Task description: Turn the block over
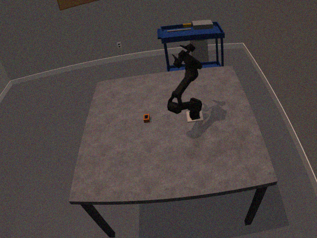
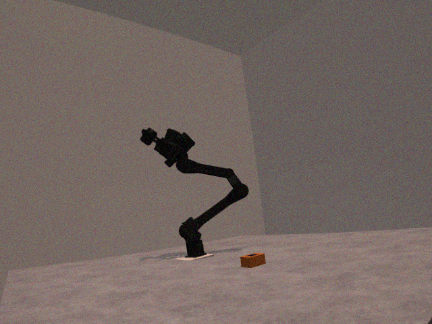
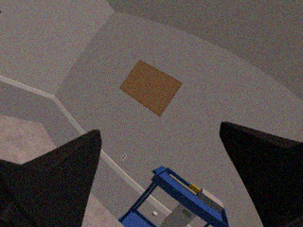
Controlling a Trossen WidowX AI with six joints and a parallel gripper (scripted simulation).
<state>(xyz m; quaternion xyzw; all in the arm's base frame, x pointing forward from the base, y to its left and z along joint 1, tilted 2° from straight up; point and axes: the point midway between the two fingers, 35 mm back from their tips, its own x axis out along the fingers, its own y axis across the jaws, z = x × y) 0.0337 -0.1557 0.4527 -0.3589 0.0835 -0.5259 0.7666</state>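
My gripper tip is 440 mm above the orange block, 300 mm short of it and 110 mm to the right of it.
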